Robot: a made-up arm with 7 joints.
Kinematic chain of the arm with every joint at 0, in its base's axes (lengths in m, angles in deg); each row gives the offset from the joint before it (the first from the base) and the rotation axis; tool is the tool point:
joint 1: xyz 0 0 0.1 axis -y
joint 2: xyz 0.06 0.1 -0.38 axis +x
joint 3: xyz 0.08 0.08 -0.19 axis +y
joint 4: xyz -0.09 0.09 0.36 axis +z
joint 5: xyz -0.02 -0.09 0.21 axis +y
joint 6: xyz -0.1 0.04 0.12 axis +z
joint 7: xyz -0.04 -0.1 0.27 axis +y
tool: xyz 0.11 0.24 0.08
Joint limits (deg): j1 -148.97..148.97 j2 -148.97..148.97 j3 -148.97..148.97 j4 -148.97..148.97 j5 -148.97..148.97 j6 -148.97..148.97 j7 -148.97..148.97
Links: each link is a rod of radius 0.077 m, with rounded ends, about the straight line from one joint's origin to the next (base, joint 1, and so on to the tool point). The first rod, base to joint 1, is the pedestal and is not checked.
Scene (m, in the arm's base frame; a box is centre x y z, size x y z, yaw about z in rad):
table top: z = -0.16
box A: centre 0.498 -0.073 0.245 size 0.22 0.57 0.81 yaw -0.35
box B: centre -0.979 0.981 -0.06 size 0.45 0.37 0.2 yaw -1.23
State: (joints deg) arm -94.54 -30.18 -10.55 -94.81 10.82 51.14 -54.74
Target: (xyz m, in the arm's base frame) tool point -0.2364 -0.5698 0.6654
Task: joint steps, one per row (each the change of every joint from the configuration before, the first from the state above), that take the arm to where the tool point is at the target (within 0.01 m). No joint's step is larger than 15 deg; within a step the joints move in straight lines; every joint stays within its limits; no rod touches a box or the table.
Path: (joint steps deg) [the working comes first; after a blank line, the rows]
Joints at the target: -87.31 78.03 -32.33 -96.51 42.02 59.53 -60.89
Straight joint move there: touches box A.

1: 1.67 11.51 -7.45 -4.14 5.58 1.94 -11.11
2: 1.67 11.50 -7.45 -4.13 5.58 1.95 -11.10
3: 1.67 11.51 -7.44 -4.14 5.59 1.94 -11.11
4: 1.67 11.50 -7.45 -4.13 5.58 1.94 -11.10
5: -9.58 12.80 -4.65 3.70 -2.67 1.44 8.04
6: -9.58 12.79 -4.64 3.70 -2.67 1.44 8.04
7: -9.58 12.79 -4.64 3.69 -2.67 1.43 8.04
8: -9.58 12.80 -4.65 3.70 -2.66 1.44 8.04
9: 12.96 3.67 8.86 0.02 6.51 -1.71 2.04
10: 12.95 3.67 8.87 0.01 6.52 -1.71 2.03
11: 12.96 3.67 8.86 0.02 6.51 -1.71 2.04

